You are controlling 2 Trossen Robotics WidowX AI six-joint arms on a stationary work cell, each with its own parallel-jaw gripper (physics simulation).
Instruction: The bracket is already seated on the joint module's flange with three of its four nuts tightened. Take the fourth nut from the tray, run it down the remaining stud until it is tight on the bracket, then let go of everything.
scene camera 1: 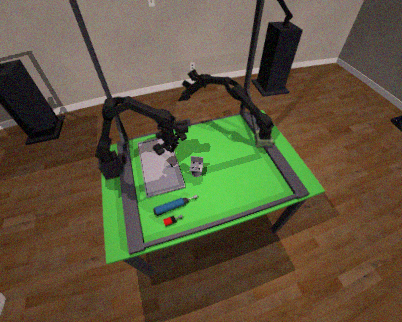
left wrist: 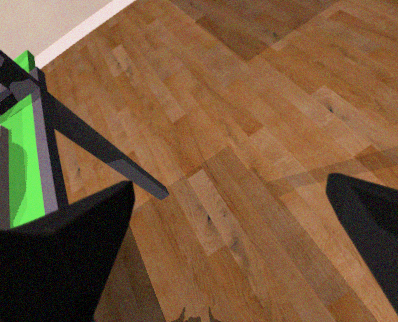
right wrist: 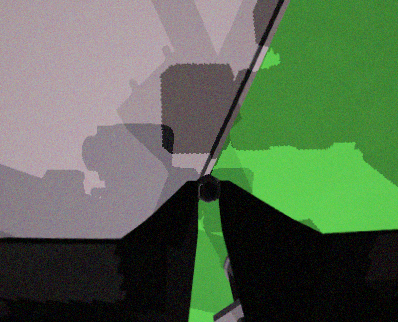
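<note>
The joint module with its bracket (scene camera 1: 196,164) is a small grey block with dark spots on the green table, right of the tray (scene camera 1: 160,177) (right wrist: 55,65). Its studs and nuts are too small to tell apart. My right gripper (scene camera 1: 167,148) (right wrist: 207,190) is shut on a dark hexagonal nut (right wrist: 209,188), held at the fingertips above the tray's edge. Part of a grey object, not clearly identifiable, shows at the bottom of the right wrist view. My left gripper (scene camera 1: 185,86) (left wrist: 229,186) is open and empty, raised beyond the table's far edge.
A blue-handled tool (scene camera 1: 171,206) and a smaller red-handled tool (scene camera 1: 169,221) lie on the green table (scene camera 1: 240,175) below the tray in the scene view. Dark frame rails run along the table sides, and uprights stand at its far corners.
</note>
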